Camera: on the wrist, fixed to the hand. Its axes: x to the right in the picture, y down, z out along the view.
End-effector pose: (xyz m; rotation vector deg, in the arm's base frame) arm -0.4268 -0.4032 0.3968 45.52 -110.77 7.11
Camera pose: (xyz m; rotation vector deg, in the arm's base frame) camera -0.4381 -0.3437 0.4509 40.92 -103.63 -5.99
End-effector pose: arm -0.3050 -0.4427 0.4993 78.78 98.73 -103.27
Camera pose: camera -0.2471 -0.4130 0.4507 75.01 113.02 -89.90
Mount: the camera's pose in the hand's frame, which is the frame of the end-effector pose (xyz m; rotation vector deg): 0.0201 0.0662 -0.0425 -12.40 4.04 -4.73
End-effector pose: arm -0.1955 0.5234 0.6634 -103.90 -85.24 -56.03
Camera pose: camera -0.1358 0.4865 0.7042 -106.34 -84.29 -72.95
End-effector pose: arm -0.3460 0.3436 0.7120 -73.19 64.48 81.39
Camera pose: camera -0.4044 0.2902 0.6937 -87.03 55.73 84.54
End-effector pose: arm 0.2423 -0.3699 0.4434 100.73 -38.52 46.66
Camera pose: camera 0.1953 -0.3508 0.5068 88.49 -35.13 41.03
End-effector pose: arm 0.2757 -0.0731 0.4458 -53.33 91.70 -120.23
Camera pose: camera 0.2246 -0.0753 0.3828 -58.30 108.00 -118.17
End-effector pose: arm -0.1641 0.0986 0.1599 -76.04 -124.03 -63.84
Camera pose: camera -0.1204 0.0933 0.2281 -72.98 -121.06 -82.52
